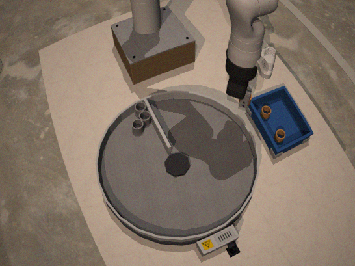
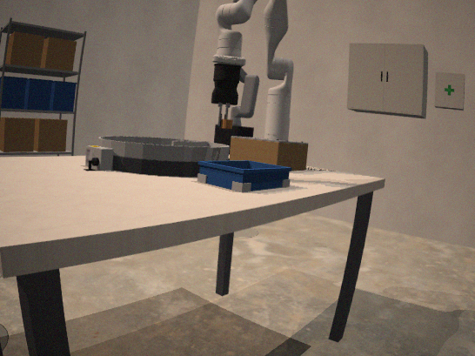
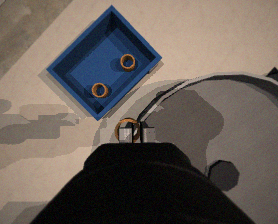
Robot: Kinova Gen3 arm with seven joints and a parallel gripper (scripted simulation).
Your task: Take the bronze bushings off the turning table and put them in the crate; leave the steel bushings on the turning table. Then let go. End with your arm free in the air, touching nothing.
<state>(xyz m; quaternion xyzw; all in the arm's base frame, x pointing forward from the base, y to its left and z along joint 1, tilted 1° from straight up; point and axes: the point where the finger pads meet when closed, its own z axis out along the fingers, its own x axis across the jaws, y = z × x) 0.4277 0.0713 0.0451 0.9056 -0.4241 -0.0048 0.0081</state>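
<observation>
The blue crate lies 5 cm ahead of my hand, 13 cm to the left of it and 13 cm below it. Also, from my hand: round grey turning table 3 cm ahead, 21 cm to the right, 10 cm below.
</observation>
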